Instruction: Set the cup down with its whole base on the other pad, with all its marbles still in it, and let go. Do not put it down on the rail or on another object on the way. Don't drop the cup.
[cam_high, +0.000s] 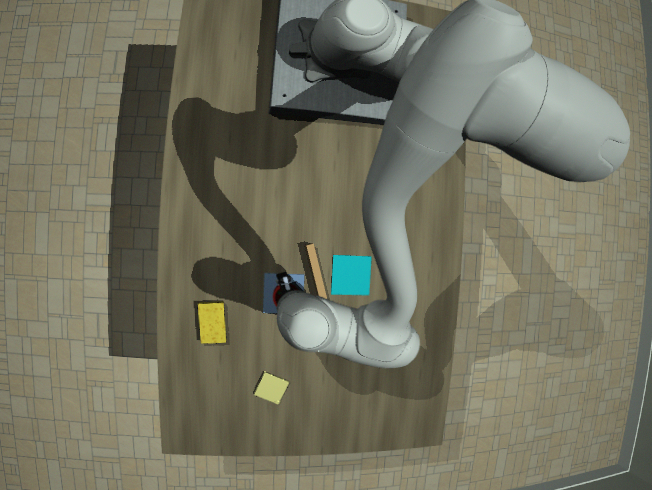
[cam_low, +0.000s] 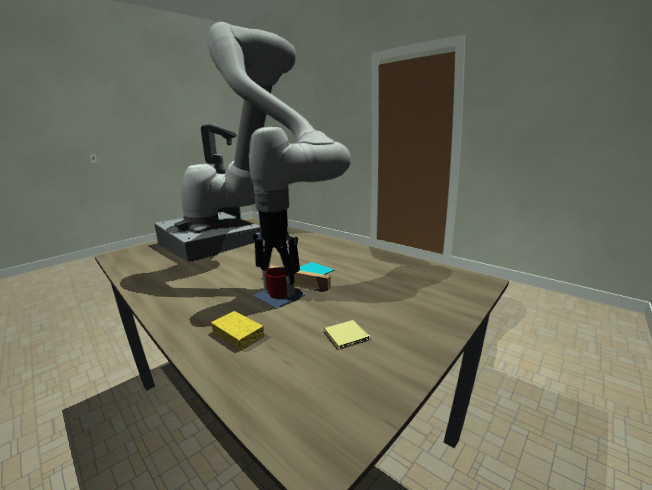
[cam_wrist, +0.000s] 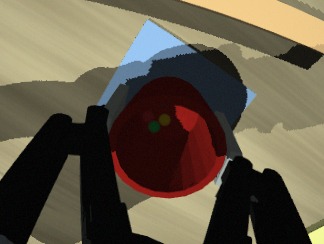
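Right now my hand is 10 cm to the right of the wooden rail, 3 cm above it and 1 cm past it. Also, from my hand: red cup: 2 cm below.
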